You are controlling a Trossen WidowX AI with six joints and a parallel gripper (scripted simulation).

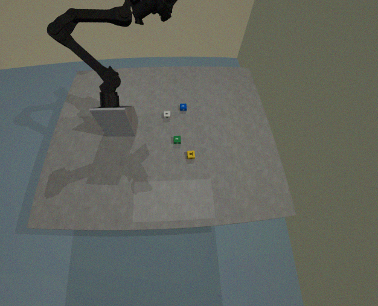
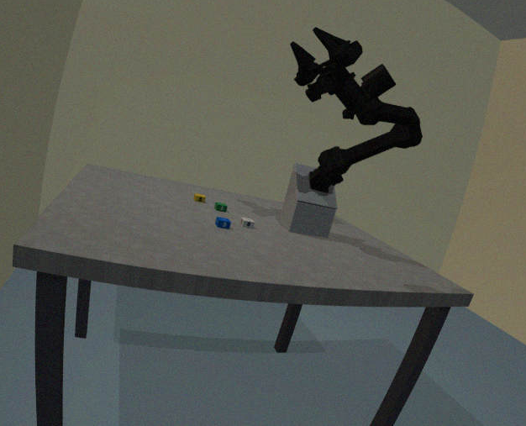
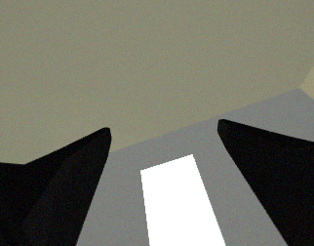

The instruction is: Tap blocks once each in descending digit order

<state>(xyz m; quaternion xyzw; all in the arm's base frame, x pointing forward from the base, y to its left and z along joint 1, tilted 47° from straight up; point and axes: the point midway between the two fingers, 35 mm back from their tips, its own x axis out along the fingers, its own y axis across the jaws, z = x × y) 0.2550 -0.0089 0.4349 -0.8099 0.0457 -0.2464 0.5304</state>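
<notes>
Now: gripper tip 50 mm past the white block, 230 mm to the left of it and 480 mm above it. The rest, counted from my gripper tip: blue block 30 mm ahead, 180 mm to the right, 480 mm below; then yellow block 60 mm ahead, 440 mm to the right, 480 mm below; then green block 370 mm to the right, 480 mm below.
</notes>
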